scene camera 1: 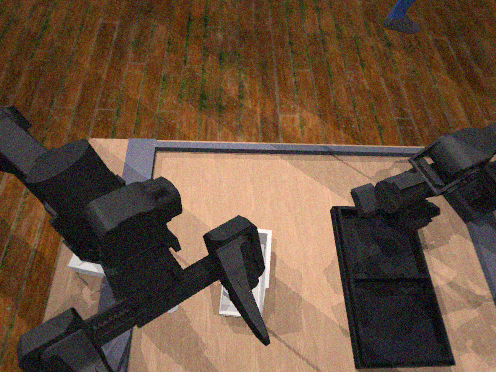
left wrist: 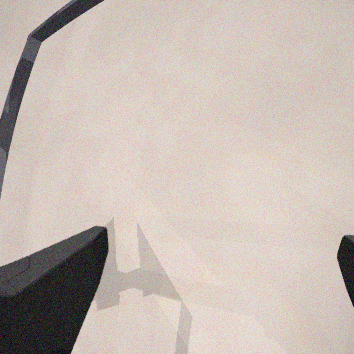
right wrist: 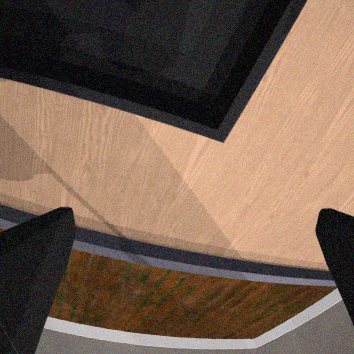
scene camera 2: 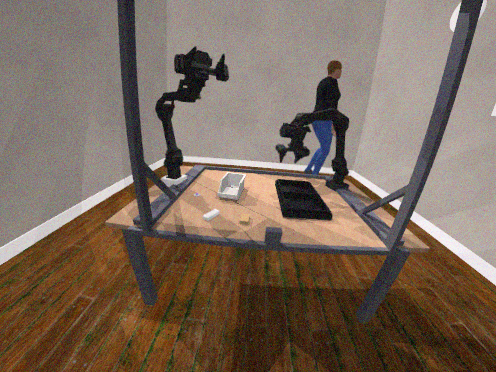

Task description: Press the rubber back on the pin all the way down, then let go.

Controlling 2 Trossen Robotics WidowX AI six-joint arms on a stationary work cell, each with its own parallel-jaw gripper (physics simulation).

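Places are measured from the left arm's base along level axes (x ahead, y left, z up), in metres.
Pixels of known places: left gripper, fingertip midpoint: (left wrist: 229, 245) (scene camera 2: 210, 50); right gripper, fingertip midpoint: (right wrist: 200, 222) (scene camera 2: 287, 162); left arm's base at its link origin: (scene camera 2: 174, 176); right arm's base at its link origin: (scene camera 1: 475, 196) (scene camera 2: 337, 182).
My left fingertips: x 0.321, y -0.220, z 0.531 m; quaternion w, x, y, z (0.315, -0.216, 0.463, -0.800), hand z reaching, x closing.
Note:
Ahead of a thing's pixels: the offset from my left fingertips to its top centre. "*": to the spot under its first point.
The pin appears as a tiny blue-violet and white piece {dx -0.136, dy +0.143, dz -0.561 m} (scene camera 2: 196, 194) on the table, left of the white bin, in scene camera 2. A sliver of it {dx -0.136, dy +0.143, dz -0.563 m} (scene camera 1: 173, 310) shows past the left gripper's body in scene camera 1. It is too small to tell the rubber back from the pin or how far down it sits. My left gripper (scene camera 2: 209, 52) (left wrist: 229, 245) is open and empty, raised high above the table's left side; its wrist view faces the wall. My right gripper (scene camera 2: 290, 161) (right wrist: 200, 222) is open and empty, above the far end of the black tray.
A white bin {* dx +0.054, dy +0.285, dz -0.496 m} (scene camera 1: 268, 250) (scene camera 2: 231, 193) stands right of the pin. A white block {dx +0.013, dy -0.006, dz -0.558 m} (scene camera 2: 211, 214) and a tan block {dx +0.143, dy +0.014, dz -0.559 m} (scene camera 2: 244, 219) lie nearer the front. The black two-part tray {dx +0.345, dy +0.299, dz -0.535 m} (scene camera 1: 347, 300) (scene camera 2: 306, 217) (right wrist: 222, 134) lies at the right. Grey frame posts (scene camera 2: 134, 125) rise at the table's sides.

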